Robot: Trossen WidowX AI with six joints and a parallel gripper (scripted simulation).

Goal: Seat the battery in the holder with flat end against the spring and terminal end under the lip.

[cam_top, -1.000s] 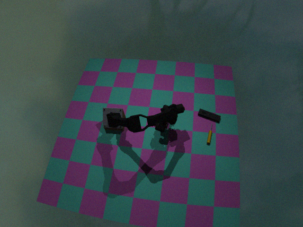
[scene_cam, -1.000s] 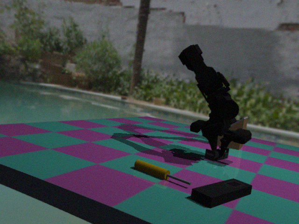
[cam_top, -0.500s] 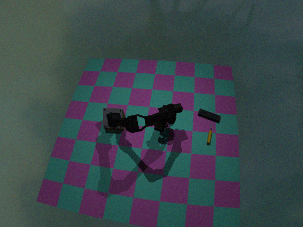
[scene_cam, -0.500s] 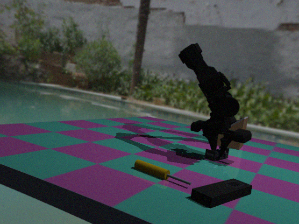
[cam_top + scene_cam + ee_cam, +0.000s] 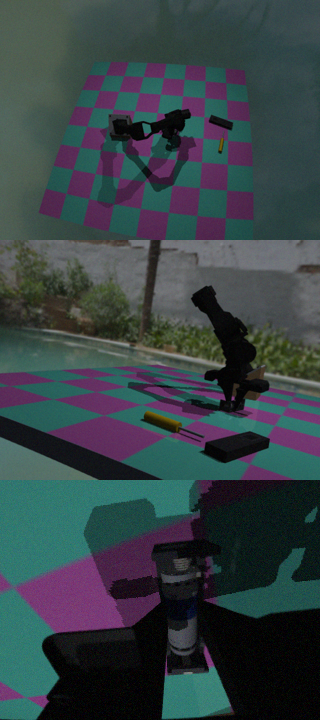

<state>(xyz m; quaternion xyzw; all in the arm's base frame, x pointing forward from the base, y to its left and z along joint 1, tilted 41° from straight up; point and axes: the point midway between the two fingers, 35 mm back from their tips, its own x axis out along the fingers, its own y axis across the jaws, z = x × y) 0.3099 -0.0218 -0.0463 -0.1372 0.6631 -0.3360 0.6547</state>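
Now: the battery 1 cm above my gripper tip. Round my gripper tip: black flat block (34 cm ahead, 8 cm to the left, 1 cm above); then screwdriver (34 cm ahead, 5 cm to the right).
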